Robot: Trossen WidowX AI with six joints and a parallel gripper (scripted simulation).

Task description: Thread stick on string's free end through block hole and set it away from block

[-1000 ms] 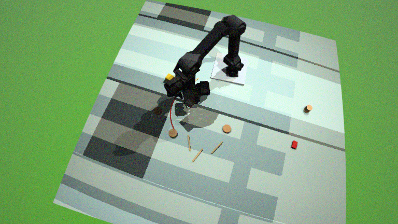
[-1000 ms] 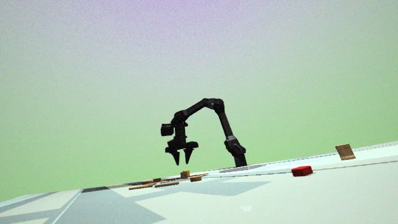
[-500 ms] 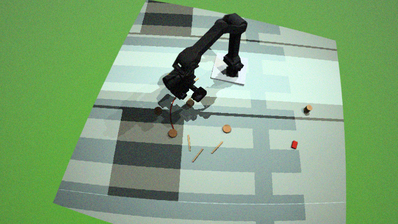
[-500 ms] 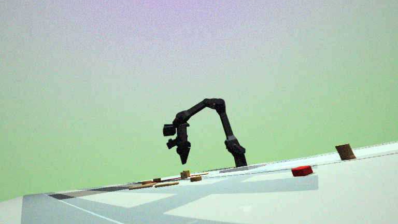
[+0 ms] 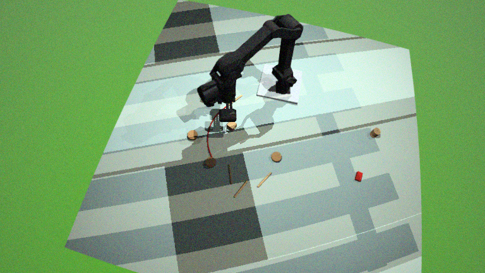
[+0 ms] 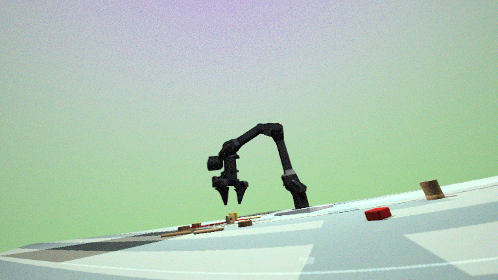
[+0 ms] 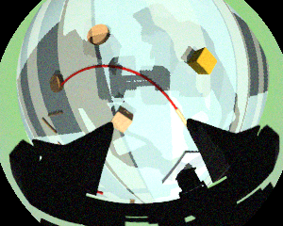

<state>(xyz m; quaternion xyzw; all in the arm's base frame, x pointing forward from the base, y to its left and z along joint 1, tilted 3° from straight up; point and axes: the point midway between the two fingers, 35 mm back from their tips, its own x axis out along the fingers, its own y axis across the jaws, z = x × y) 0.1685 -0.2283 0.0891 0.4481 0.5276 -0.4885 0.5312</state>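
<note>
My gripper tip is now 7 cm past the thin wooden stick, 6 cm above it and 2 cm to the right of it. Round my gripper tip: yellow cube (10 cm to the right, 8 cm behind, 5 cm below); round wooden button (20 cm ahead, 6 cm below, 4 cm to the right); wooden block (5 cm below, 4 cm ahead, 2 cm to the left).
</note>
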